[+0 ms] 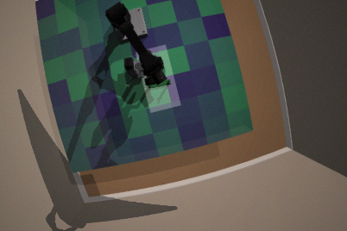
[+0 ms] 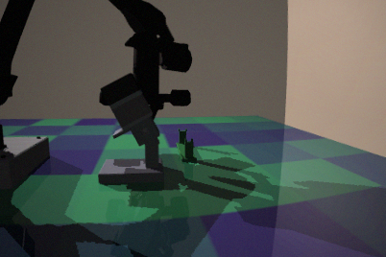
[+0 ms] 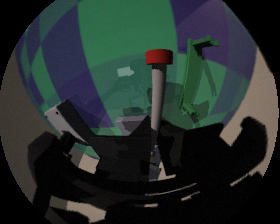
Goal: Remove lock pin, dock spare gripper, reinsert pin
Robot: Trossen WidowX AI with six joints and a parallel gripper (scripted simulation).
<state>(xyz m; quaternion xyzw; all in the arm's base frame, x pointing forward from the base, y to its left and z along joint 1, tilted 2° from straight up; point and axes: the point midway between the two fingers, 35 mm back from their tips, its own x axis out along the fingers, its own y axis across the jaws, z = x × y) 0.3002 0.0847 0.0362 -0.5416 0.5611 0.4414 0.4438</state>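
My gripper tip is 10 mm past the grey mount and 70 mm to the left of it. From my gripper tip the other things lie so: spare gripper 20 mm behind, 70 mm to the right, 70 mm above; small green bracket 90 mm ahead, 50 mm to the left, 20 mm below.
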